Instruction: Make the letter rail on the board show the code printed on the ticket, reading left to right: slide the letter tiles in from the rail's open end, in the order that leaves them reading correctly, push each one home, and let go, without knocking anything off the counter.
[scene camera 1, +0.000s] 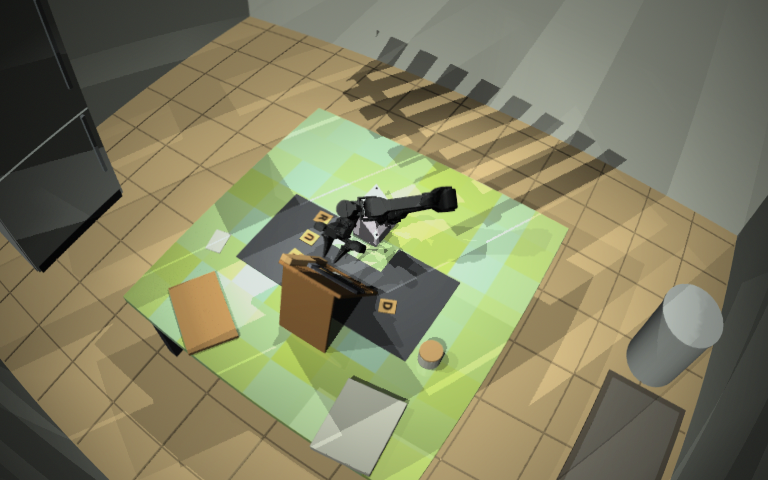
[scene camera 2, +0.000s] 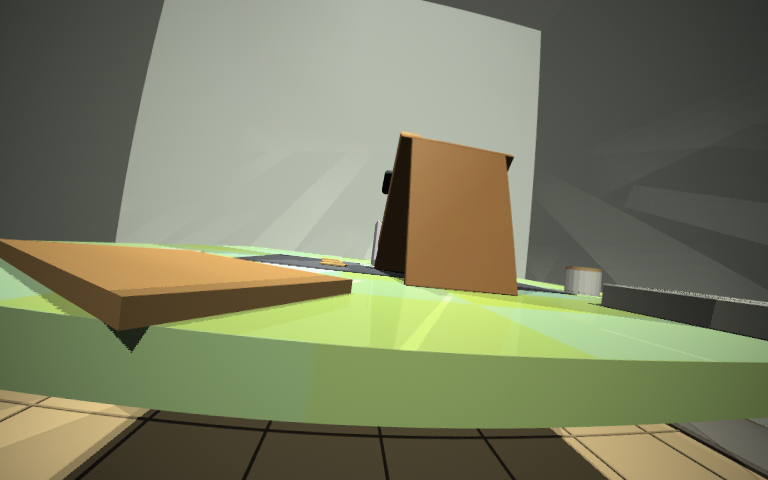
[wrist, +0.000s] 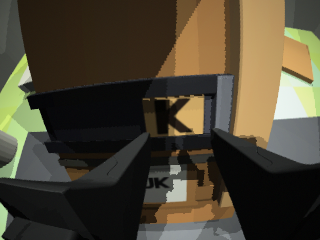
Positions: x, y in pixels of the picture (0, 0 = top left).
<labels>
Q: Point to my gripper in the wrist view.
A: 180, 136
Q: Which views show the brown slab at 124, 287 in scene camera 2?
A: Scene camera 1, scene camera 2 and the wrist view: all of them.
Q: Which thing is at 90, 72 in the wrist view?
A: A brown board.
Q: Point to my gripper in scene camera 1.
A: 328, 260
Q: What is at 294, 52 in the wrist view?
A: A brown slab.
</labels>
